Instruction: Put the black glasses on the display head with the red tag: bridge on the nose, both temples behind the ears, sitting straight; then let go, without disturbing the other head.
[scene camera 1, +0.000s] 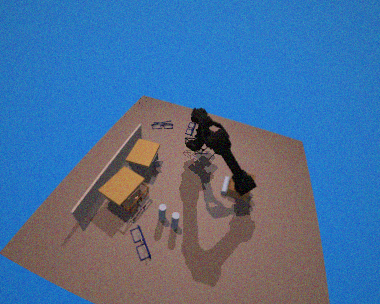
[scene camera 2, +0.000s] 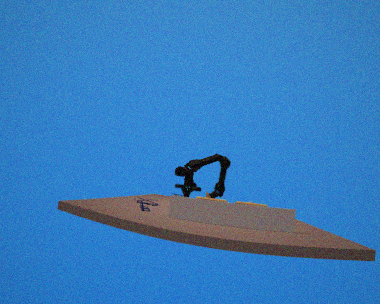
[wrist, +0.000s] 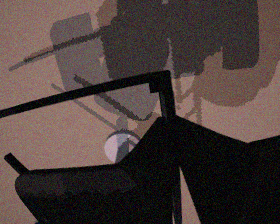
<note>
In view: my gripper (wrist: 167, 123), a low wall (scene camera 2: 228, 214) and a head (scene camera 1: 122, 188).
The low wall also shows in scene camera 1 (scene camera 1: 82, 208).
</note>
